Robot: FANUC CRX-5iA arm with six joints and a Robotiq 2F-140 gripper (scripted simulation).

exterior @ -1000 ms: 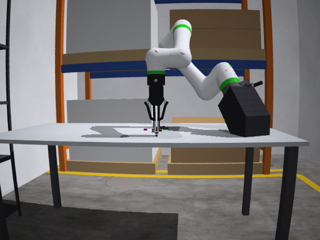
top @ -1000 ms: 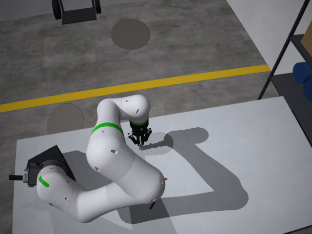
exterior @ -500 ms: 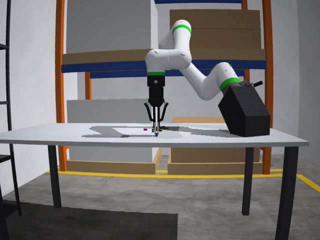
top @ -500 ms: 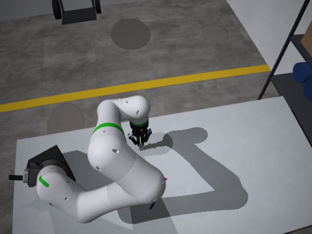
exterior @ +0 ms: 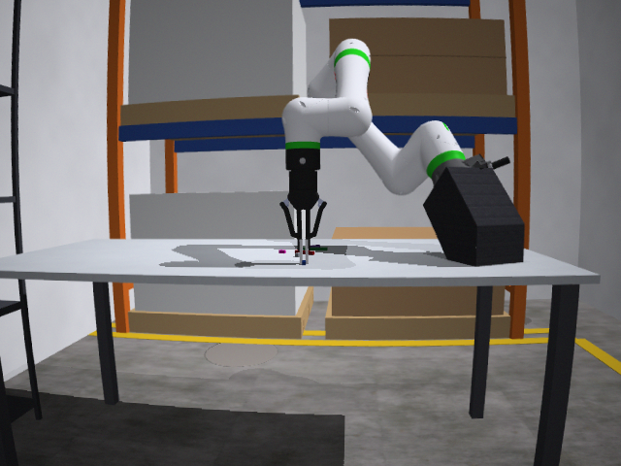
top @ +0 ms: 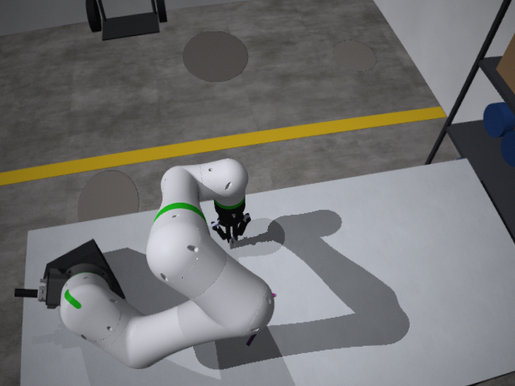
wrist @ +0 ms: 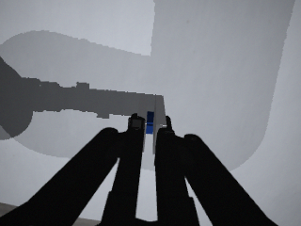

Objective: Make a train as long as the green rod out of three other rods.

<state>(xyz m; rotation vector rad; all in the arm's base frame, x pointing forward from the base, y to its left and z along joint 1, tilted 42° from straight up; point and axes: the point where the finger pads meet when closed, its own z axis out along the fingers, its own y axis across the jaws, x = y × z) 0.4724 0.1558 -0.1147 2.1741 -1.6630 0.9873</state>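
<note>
Now: the purple rod 20 mm ahead of my hand, 330 mm to the right of it and 30 mm below it. Also, from my hand: red rod (30 mm ahead, 190 mm to the right, 30 mm below); magenta rod (100 mm ahead, 200 mm to the right, 30 mm below); grey rod (40 mm ahead, 140 mm to the right, 30 mm below).
</note>
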